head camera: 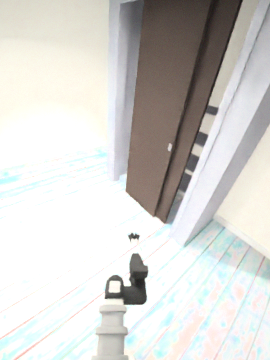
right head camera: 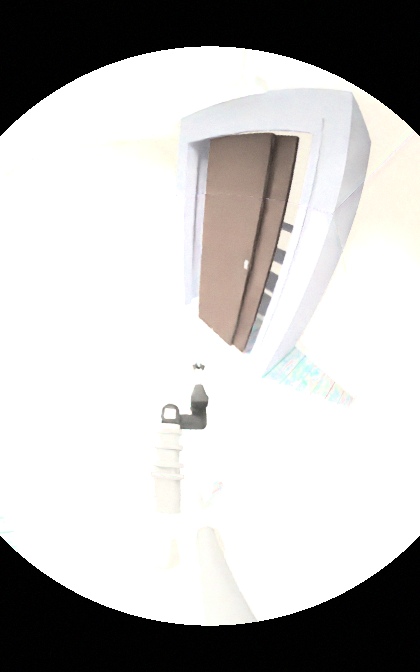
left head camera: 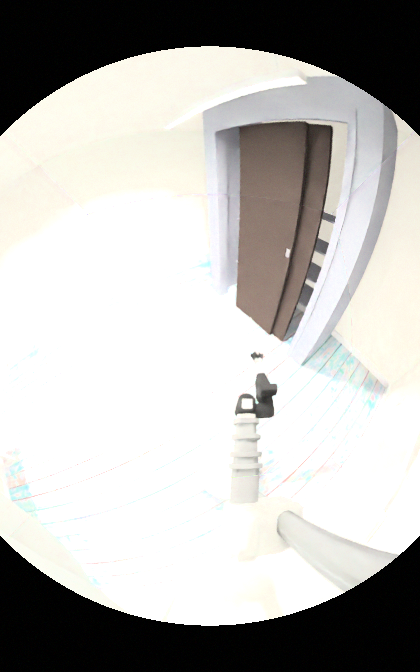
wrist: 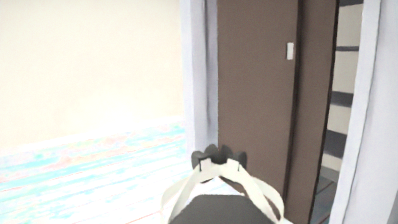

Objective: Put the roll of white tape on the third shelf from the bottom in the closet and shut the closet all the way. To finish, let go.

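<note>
The closet has two brown sliding panels. The front panel has a small pale handle near its right edge. The rear panel shows to its right. A gap stands open at the closet's right side, with several dark shelves visible through it. The white tape does not show in these views. My gripper is shut and empty, in front of the panels and apart from them.
The pale closet frame has a left jamb and a right jamb. A pale wall stands left of the closet. Overexposed plank floor lies in front and to the left.
</note>
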